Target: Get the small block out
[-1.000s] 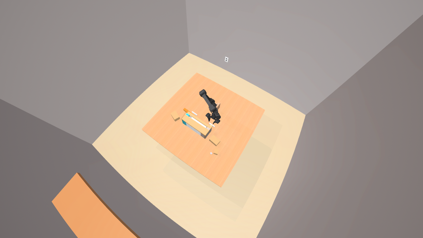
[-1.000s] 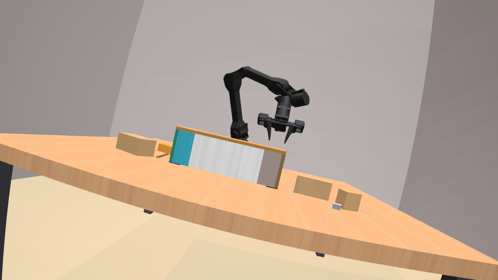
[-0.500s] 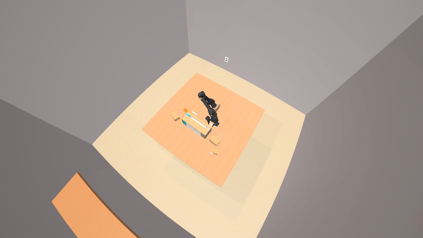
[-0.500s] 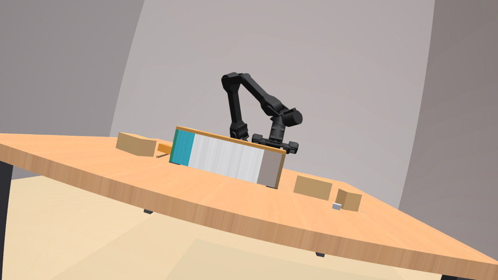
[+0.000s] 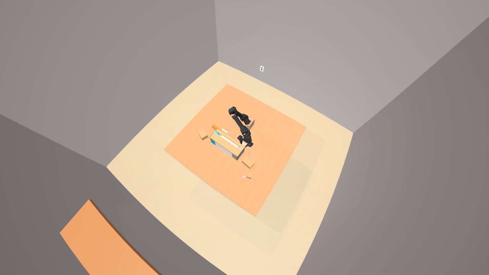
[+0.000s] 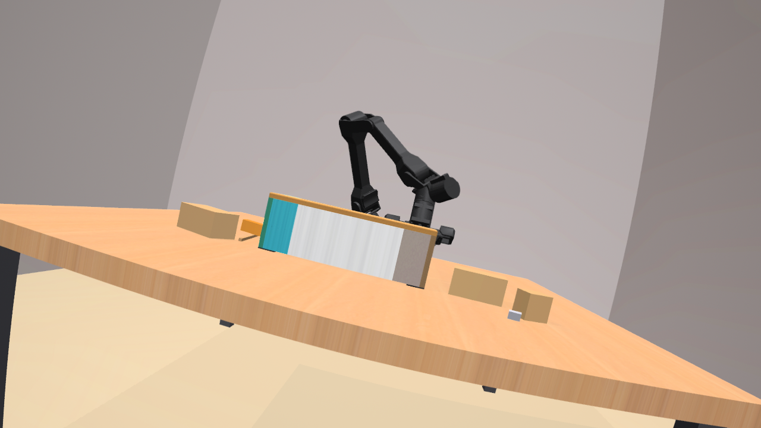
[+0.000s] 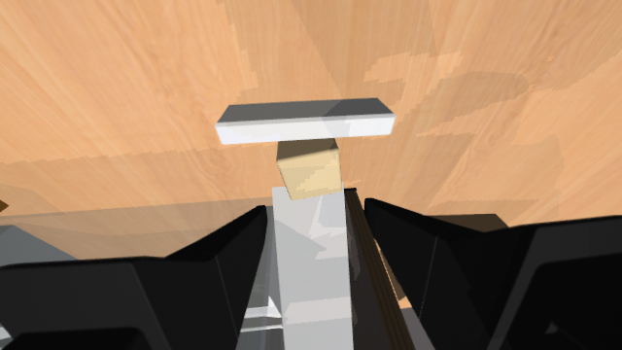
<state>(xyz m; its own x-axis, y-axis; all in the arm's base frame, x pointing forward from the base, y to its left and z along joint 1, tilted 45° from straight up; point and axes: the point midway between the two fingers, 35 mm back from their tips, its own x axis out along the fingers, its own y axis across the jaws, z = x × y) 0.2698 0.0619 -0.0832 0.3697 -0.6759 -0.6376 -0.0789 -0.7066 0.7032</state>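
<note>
Right now my gripper tip is 20 mm past the tan block and 30 mm above it. From my gripper tip the other things lie so: box 50 mm ahead, 160 mm to the right, 20 mm above; cube 260 mm ahead, 240 mm to the left, 10 mm below; orange stick 30 mm behind, 350 mm to the right, 20 mm below.
</note>
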